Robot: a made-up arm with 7 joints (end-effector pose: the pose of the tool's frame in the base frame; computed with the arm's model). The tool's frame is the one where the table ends. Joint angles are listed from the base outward.
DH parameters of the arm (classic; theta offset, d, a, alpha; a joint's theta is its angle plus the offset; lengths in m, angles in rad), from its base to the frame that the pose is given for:
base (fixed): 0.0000 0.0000 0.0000 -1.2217
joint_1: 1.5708 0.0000 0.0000 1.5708
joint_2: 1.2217 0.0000 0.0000 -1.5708
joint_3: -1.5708 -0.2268 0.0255 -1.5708
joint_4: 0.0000 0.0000 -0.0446 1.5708
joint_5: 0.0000 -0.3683 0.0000 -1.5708
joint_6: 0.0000 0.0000 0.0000 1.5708
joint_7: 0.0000 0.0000 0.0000 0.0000
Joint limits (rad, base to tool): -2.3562..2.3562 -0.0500..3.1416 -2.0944..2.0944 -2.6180..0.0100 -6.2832..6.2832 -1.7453..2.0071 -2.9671..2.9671
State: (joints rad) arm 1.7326 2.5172 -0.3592 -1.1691 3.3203 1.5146 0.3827
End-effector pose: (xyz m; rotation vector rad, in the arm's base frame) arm 0.0767 0.5014 -0.1812 0.1711 1.0382 1.7568
Working (the frame after each row of the table, in the pose's form):
after base (fixed): 0.0000 0.0000 0.0000 -1.2217 0.0000 0.0000
after joint_1: 0.0000 0.0000 0.0000 0.0420 -2.9366 -0.5179
after joint_2: 0.0000 0.0000 0.0000 1.8027 -0.2467 -0.6690
after joint_3: 0.1147 0.1956 0.0255 0.7659 2.1110 -0.0999
after joint_4: 0.1451 0.2203 0.0468 0.2287 1.0862 -2.0641
after joint_5: 0.0767 0.5014 -0.1812 -0.5323 -0.8768 0.4954
after joint_6: 0.0767 0.5014 -0.1812 -0.0279 0.9967 1.4097

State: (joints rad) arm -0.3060 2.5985 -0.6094 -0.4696 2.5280 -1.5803 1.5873
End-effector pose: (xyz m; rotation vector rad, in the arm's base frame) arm 0.0308 0.3638 0.4701 0.6409 2.4440 0.9976
Working (the frame after each row of the table, in the pose's form):
after base (fixed): 0.0000 0.0000 0.0000 -1.2217 0.0000 0.0000
after joint_1: 0.0000 0.0000 0.0000 0.3011 1.2512 0.2206
after joint_2: 0.0000 0.0000 0.0000 1.8051 -2.1757 0.8134
after joint_3: -0.0195 0.1296 0.1868 0.9548 0.2404 0.3552
after joint_4: -0.0598 0.1244 0.2053 2.4028 0.3352 -0.4706
after joint_5: 0.0308 0.3638 0.4701 0.2226 -1.8957 -0.9988
after joint_6: 0.0308 0.3638 0.4701 -1.1749 1.9725 0.2559

